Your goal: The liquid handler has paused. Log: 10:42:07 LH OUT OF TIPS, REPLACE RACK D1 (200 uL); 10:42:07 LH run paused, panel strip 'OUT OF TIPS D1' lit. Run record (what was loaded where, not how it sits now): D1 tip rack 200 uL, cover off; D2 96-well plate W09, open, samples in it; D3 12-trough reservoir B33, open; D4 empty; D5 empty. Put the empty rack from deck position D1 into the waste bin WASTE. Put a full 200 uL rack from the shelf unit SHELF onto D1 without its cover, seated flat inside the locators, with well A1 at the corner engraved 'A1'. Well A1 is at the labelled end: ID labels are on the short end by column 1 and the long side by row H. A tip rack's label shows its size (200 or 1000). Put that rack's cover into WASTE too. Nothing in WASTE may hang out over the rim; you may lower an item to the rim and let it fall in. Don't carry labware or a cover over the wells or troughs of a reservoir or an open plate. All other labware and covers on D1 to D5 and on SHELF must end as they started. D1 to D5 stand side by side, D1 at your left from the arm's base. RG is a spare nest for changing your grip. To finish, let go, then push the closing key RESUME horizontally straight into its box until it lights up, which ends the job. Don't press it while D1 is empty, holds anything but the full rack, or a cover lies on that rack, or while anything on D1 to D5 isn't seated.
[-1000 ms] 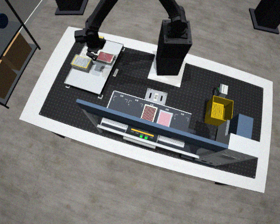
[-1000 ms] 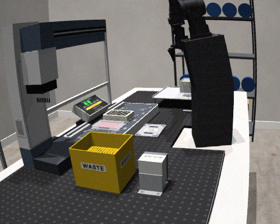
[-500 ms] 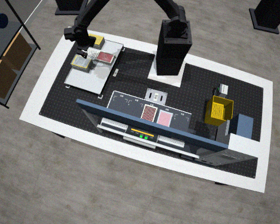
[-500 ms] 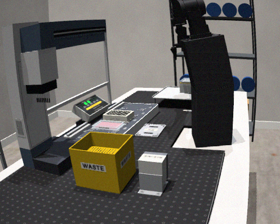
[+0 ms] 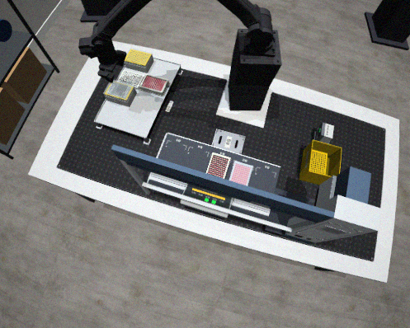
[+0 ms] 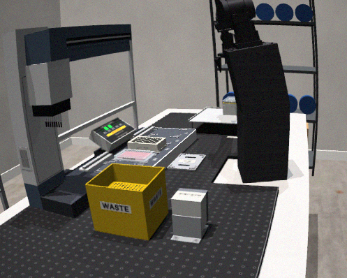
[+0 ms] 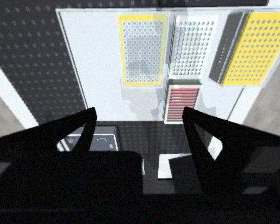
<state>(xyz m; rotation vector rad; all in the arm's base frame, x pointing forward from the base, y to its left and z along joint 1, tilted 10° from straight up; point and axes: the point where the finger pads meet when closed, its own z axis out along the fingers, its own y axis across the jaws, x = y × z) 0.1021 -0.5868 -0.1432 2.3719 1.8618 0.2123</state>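
My gripper is now 10 mm past the clear rack cover, 30 mm to the left of it and 150 mm above it. Also, from my hand: blue gantry (510 mm ahead, 480 mm to the left, 230 mm above); then shelf plate (50 mm behind, 50 mm to the left, 220 mm below); then white well plate (120 mm behind, 210 mm below).
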